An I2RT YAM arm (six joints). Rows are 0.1 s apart.
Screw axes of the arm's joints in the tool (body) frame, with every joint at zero. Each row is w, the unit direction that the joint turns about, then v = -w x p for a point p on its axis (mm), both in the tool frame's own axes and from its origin. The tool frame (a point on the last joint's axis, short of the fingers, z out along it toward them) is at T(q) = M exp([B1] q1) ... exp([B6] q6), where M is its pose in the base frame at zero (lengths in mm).
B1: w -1 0 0 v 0.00 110.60 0.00
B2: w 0 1 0 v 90.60 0.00 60.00
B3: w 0 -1 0 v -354.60 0.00 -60.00
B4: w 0 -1 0 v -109.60 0.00 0.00
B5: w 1 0 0 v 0.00 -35.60 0.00
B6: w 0 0 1 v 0.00 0.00 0.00
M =
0 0 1 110.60
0 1 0 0.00
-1 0 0 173.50
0 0 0 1
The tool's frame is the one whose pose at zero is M.
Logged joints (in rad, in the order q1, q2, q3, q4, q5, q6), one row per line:
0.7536, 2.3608, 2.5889, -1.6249, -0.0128, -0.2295
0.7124, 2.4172, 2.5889, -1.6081, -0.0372, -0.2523
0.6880, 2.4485, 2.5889, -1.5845, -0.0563, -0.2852
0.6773, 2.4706, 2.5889, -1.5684, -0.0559, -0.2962
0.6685, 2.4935, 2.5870, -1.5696, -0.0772, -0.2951
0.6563, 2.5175, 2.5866, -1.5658, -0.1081, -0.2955
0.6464, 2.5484, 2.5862, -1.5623, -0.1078, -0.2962
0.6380, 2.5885, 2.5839, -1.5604, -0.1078, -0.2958
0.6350, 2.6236, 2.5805, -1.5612, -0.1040, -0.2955
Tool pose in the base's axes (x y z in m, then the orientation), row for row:
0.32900, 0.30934, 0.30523, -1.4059, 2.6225, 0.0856
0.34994, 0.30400, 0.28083, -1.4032, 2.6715, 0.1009
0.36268, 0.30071, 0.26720, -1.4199, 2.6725, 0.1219
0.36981, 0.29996, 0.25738, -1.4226, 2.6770, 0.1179
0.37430, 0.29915, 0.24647, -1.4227, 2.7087, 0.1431
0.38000, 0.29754, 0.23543, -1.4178, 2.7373, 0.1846
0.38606, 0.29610, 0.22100, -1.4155, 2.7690, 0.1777
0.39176, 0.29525, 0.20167, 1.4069, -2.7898, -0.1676
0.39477, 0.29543, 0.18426, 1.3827, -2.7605, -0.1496
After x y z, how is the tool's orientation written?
As a rotation vector, in radians.
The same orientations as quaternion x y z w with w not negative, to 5 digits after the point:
-0.47068, 0.87799, 0.02866, 0.08230
-0.46388, 0.88316, 0.03336, 0.06112
-0.46806, 0.88098, 0.04018, 0.05640
-0.46823, 0.88111, 0.03881, 0.05386
-0.46413, 0.88366, 0.04668, 0.03932
-0.45894, 0.88606, 0.05975, 0.02669
-0.45439, 0.88887, 0.05704, 0.01335
0.44963, -0.89159, -0.05356, 0.00631
0.44718, -0.89278, -0.04838, 0.02527

